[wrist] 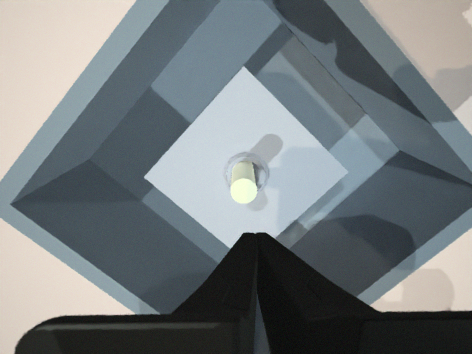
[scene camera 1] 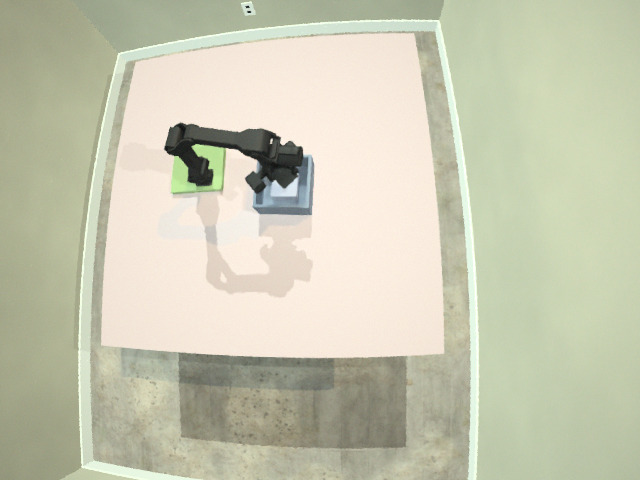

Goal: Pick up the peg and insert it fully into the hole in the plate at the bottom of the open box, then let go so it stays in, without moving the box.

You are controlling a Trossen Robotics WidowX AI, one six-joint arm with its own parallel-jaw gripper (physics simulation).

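Seen in the pictures: gripper, fingertip midpoint: (wrist: 254, 244); arm's base, origin of the base link: (scene camera 1: 204, 177).
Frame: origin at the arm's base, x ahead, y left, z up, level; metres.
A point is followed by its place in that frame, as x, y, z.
Observation:
The pale yellow-green peg (wrist: 243, 187) @[0.320, -0.047, 0.063] stands nearly upright in the ringed hole of the light plate (wrist: 200, 165) @[0.341, -0.032, 0.033] (scene camera 1: 283, 190) @[0.315, -0.070, 0.033], its upper part showing above the plate; how deep it sits cannot be told. The plate lies at the bottom of the open blue-grey box (wrist: 65, 125) @[0.405, -0.016, 0.073] (scene camera 1: 308, 191) @[0.407, -0.088, 0.073]. My gripper (wrist: 254, 244) @[0.317, -0.047, 0.119] is shut and empty, fingertips together. It hangs above the box, and in the wrist view its tips show below the peg, apart from it. In the scene view the arm hides the peg and part of the box.
The arm's base stands on a green square pad (scene camera 1: 180, 180) @[-0.103, -0.007, 0.000] left of the box, on the pale pink table top (scene camera 1: 361, 258) @[0.583, -0.295, -0.025]. The box's raised walls surround the plate on all sides. The arm's shadow falls on the table in front of the box.

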